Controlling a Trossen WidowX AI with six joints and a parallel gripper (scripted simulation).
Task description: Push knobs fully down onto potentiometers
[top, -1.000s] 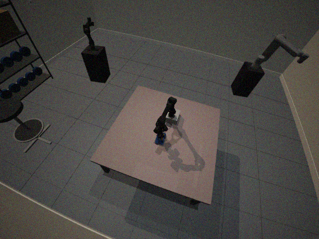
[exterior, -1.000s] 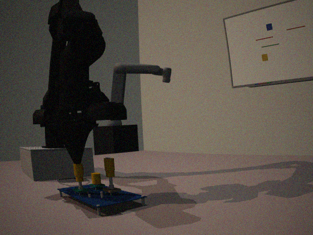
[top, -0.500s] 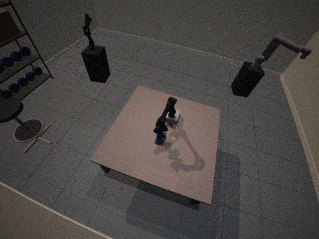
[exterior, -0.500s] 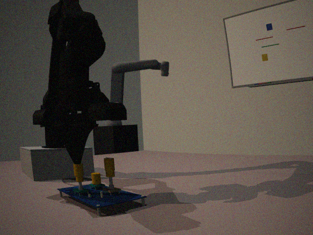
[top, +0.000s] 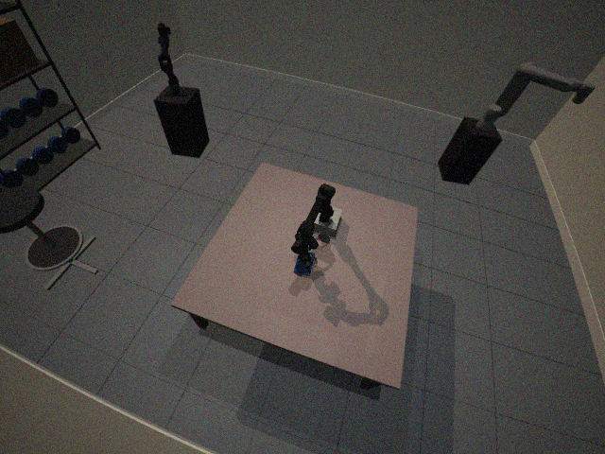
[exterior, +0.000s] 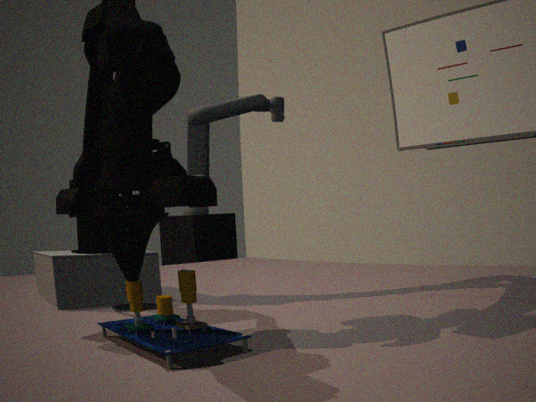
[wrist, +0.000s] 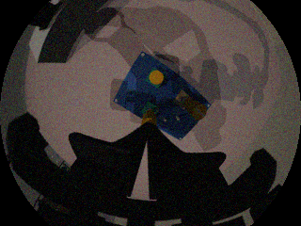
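The green potentiometer is 3 cm below my gripper tip. From my gripper tip the other things lie so: knob: 4 cm ahead, 4 cm to the left.
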